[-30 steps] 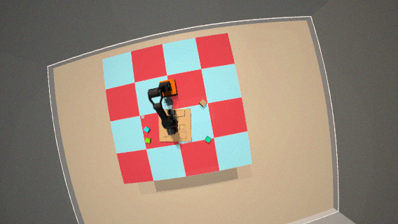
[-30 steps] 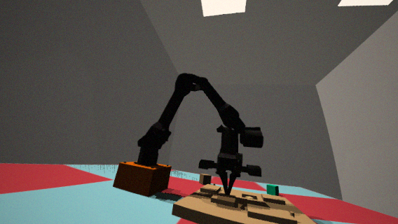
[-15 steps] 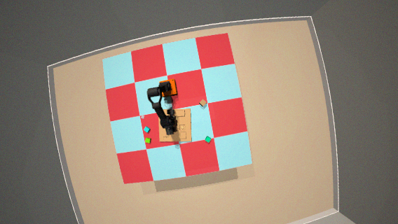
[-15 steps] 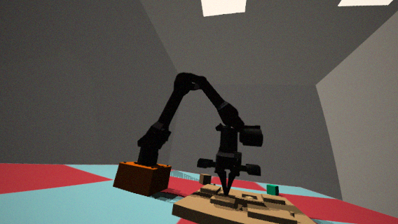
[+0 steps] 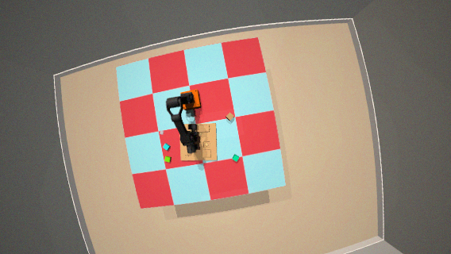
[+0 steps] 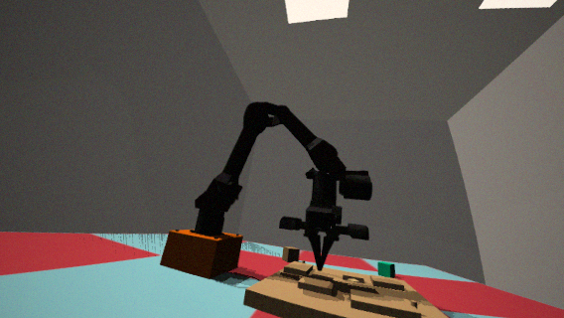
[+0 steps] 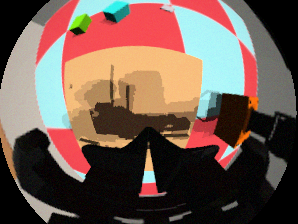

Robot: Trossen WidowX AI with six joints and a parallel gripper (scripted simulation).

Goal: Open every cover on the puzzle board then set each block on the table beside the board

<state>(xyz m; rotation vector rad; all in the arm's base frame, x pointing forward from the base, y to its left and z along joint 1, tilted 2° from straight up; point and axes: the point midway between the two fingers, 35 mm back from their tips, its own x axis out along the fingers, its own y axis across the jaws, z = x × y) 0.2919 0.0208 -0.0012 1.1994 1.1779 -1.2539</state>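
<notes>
Right now my gripper tip is 50 mm short of the tan puzzle board, 10 mm to the right of it and 20 mm above it. Also, from my gripper tip: brown block: 140 mm behind, 280 mm to the left, 20 mm below; then cyan block: 80 mm ahead, 250 mm to the right, 30 mm below; then bright green block: 180 mm ahead, 250 mm to the right, 30 mm below.
</notes>
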